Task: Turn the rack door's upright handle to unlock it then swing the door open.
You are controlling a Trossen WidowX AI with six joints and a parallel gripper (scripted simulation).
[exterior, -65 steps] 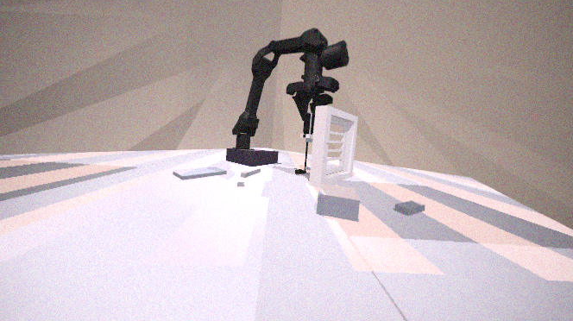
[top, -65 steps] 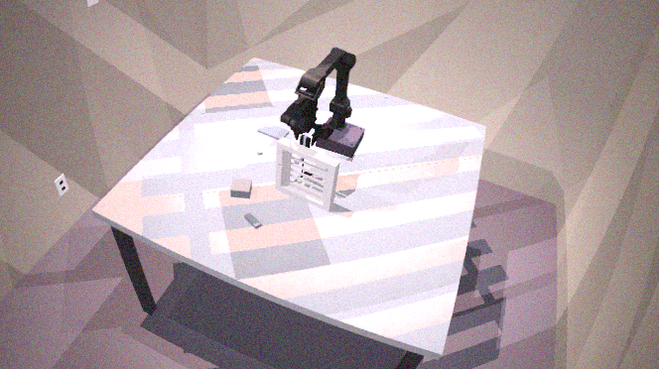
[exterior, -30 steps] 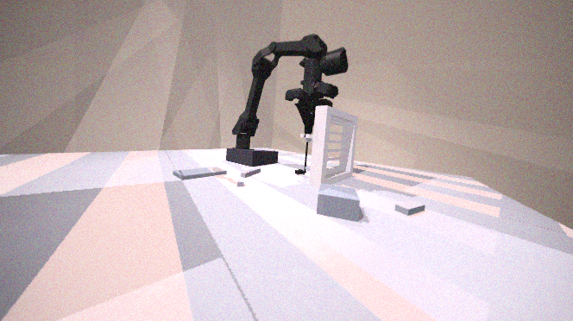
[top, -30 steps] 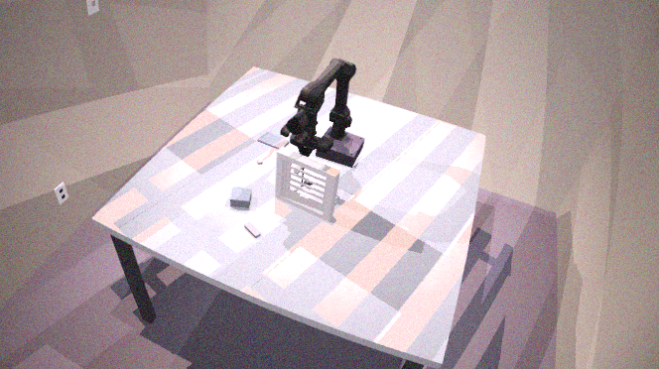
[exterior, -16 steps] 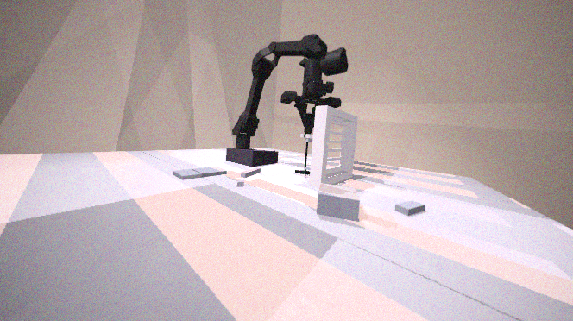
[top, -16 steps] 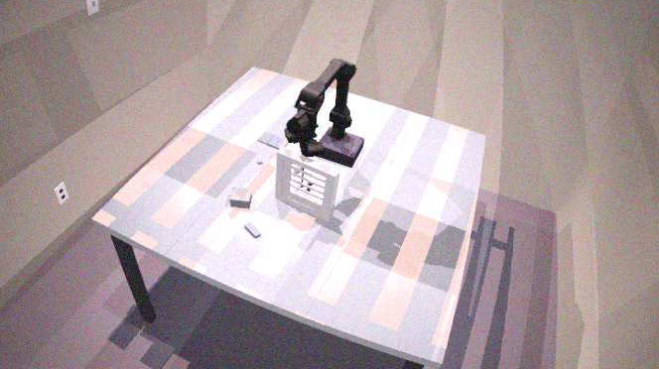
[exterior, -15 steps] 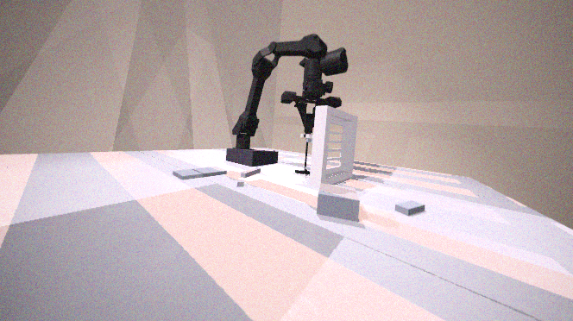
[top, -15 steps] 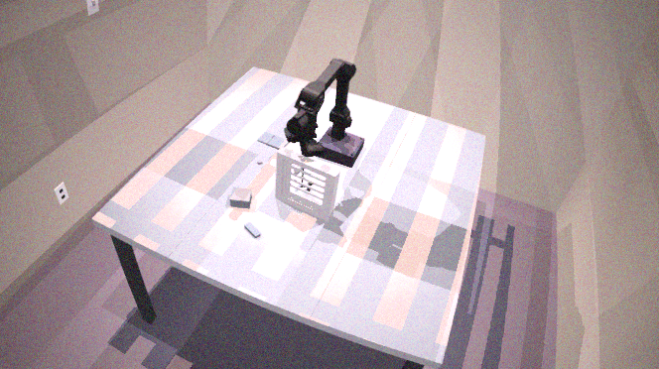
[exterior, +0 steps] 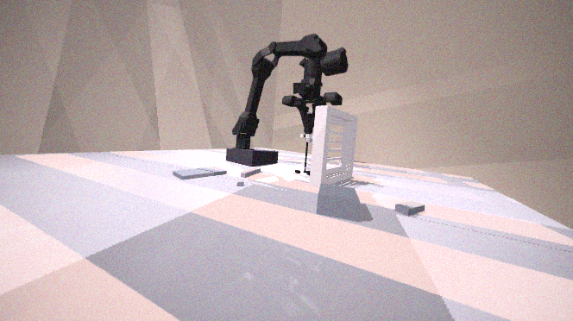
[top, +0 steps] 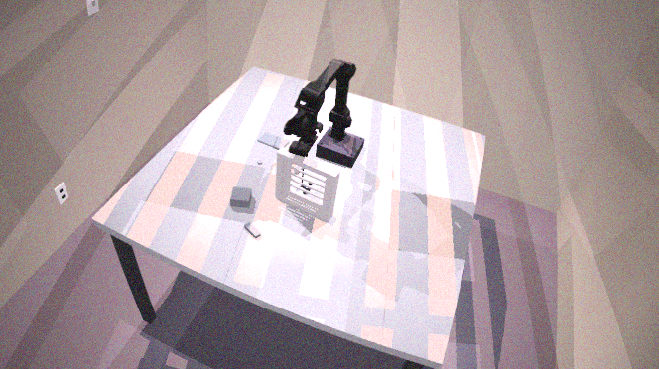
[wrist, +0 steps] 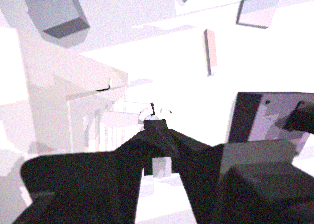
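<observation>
Right now my gripper tip is 1 cm to the right of the dark upright handle and 3 cm above it. Also, from my gripper tip: flat grey slab 18 cm behind, 26 cm to the right, 16 cm below; tiny piece 3 cm behind, 22 cm to the right, 16 cm below.
</observation>
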